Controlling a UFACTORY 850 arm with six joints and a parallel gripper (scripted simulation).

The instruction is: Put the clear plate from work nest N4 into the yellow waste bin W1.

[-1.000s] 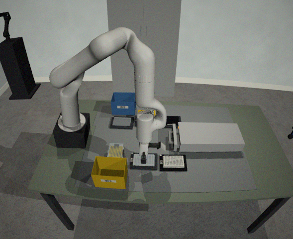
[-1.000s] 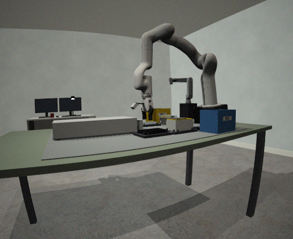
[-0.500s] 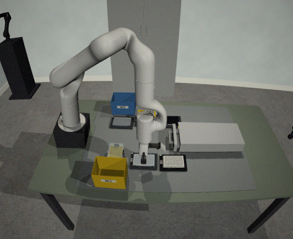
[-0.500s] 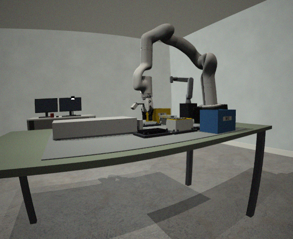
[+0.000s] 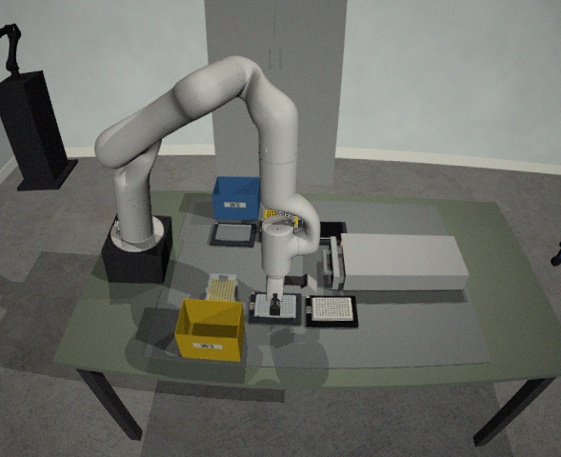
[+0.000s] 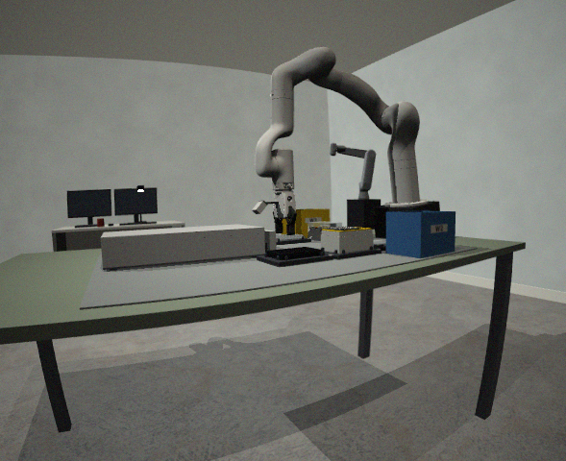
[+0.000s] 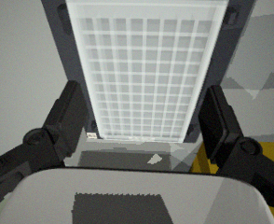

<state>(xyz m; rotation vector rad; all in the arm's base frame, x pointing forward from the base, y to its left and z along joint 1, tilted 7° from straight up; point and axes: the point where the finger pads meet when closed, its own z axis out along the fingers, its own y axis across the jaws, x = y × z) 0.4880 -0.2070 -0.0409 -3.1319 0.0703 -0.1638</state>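
Now: the dark nest N4 30 mm below my hand. Also, from my hand: drawer: 320 mm ahead, 170 mm to the left, 10 mm below; then white plate: 180 mm ahead, 10 mm to the right, 20 mm below; then N4 label: 70 mm behind, 30 mm below.
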